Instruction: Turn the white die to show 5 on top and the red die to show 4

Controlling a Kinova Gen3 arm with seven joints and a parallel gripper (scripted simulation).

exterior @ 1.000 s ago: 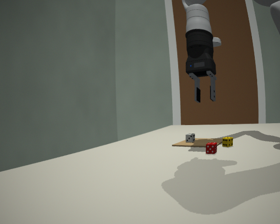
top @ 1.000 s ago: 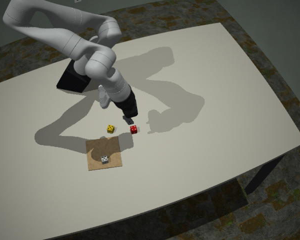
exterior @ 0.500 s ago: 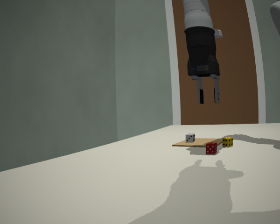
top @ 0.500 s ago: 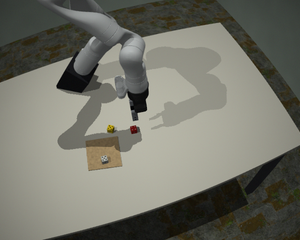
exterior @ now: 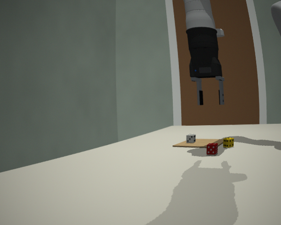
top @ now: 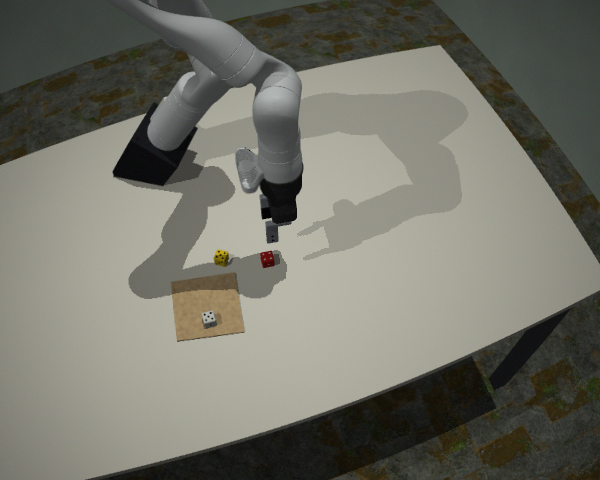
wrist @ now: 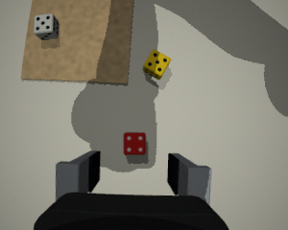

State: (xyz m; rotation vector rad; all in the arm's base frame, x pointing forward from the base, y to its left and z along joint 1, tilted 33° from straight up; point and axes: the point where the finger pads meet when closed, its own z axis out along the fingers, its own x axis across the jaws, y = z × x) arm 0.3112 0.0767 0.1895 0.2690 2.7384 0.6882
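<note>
My gripper is now 130 mm above the red die and 10 mm to the left of it. From my hand the other things lie so: white die 160 mm to the right, 120 mm below, 100 mm ahead; brown mat 160 mm to the right, 140 mm below, 60 mm ahead; yellow die 130 mm below, 100 mm to the right, 30 mm behind.
</note>
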